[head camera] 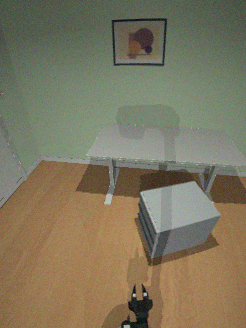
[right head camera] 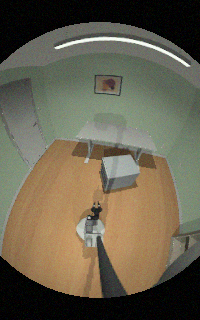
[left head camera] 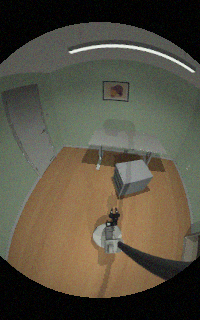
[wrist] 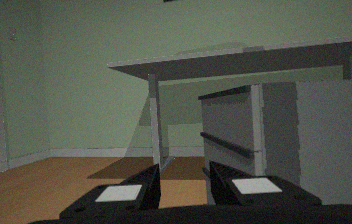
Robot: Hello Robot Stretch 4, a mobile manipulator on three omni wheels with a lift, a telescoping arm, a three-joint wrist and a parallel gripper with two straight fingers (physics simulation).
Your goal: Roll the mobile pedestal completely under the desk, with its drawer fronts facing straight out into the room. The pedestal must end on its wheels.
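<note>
The grey box-shaped pedestal (head camera: pixel 182 212) (left head camera: pixel 134 176) (right head camera: pixel 120 171) (wrist: pixel 320 135) stands upright in front of the desk's right half, turned at an angle. Its drawer fronts (wrist: pixel 227 122) with dark handles face left. Its wheels are hidden. The light grey desk (head camera: pixel 150 142) (left head camera: pixel 120 141) (right head camera: pixel 112 136) (wrist: pixel 225 65) stands against the wall on two legs. My gripper (head camera: pixel 139 287) (left head camera: pixel 114 210) (right head camera: pixel 96 204) (wrist: pixel 185 177) is open and empty, on the near left side of the pedestal, with a gap between them.
The desk's left leg (head camera: pixel 111 182) (wrist: pixel 154 120) stands on the floor left of the pedestal. A door (left head camera: pixel 31 127) (right head camera: pixel 22 120) is in the left wall. A pale piece of furniture (left head camera: pixel 192 245) (right head camera: pixel 182 247) stands at the right edge. A framed picture (head camera: pixel 140 42) hangs above the desk.
</note>
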